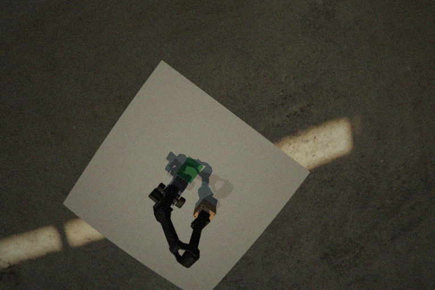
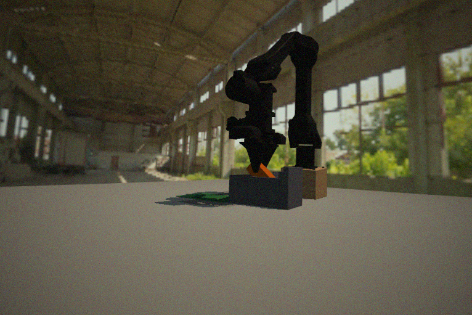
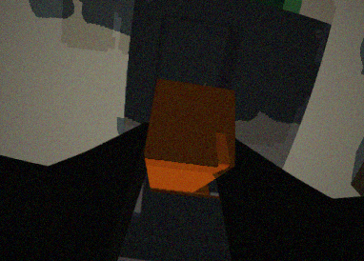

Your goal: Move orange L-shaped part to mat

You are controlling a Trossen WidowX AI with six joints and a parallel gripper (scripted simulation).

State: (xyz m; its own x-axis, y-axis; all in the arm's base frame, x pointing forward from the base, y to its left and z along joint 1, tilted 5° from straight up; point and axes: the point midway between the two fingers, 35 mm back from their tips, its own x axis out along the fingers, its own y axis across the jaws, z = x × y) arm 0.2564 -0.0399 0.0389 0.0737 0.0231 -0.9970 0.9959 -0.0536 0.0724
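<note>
Now: gripper tip 14 cm to the left of the green mat, 9 cm above it and 2 cm past it. Round my gripper tip: orange L-shaped part: 4 cm to the left, 3 cm below, 1 cm behind.
</note>
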